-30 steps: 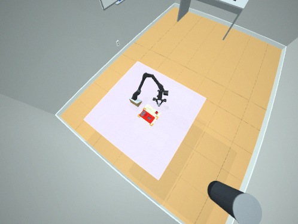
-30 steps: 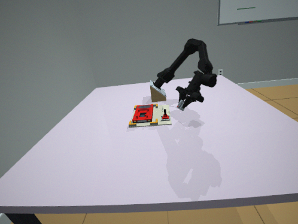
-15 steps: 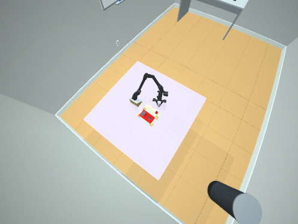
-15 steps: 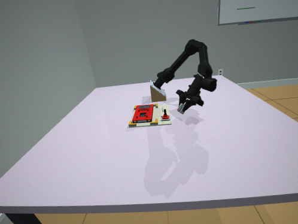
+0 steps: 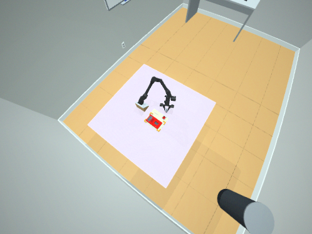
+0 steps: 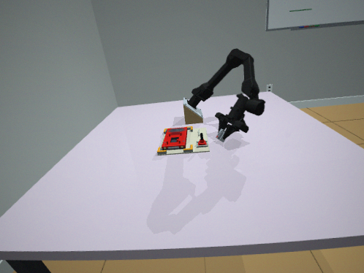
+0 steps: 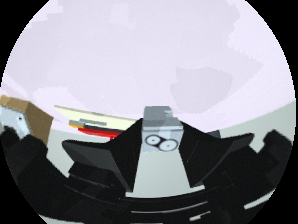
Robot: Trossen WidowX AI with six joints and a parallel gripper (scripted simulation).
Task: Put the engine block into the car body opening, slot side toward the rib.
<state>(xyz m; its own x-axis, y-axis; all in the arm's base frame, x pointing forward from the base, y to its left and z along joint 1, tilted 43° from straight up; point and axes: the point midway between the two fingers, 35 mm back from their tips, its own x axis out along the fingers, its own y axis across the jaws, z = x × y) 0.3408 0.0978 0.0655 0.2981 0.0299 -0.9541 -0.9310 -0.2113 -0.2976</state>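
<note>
Now: gripper tip 10 mm to the right of the engine block and 10 mm below it. The rest, counted from my gripper tip: cream base plate: 50 mm behind, 180 mm to the right, 10 mm below; then black upright stick: 20 mm ahead, 90 mm to the right, 20 mm above.
</note>
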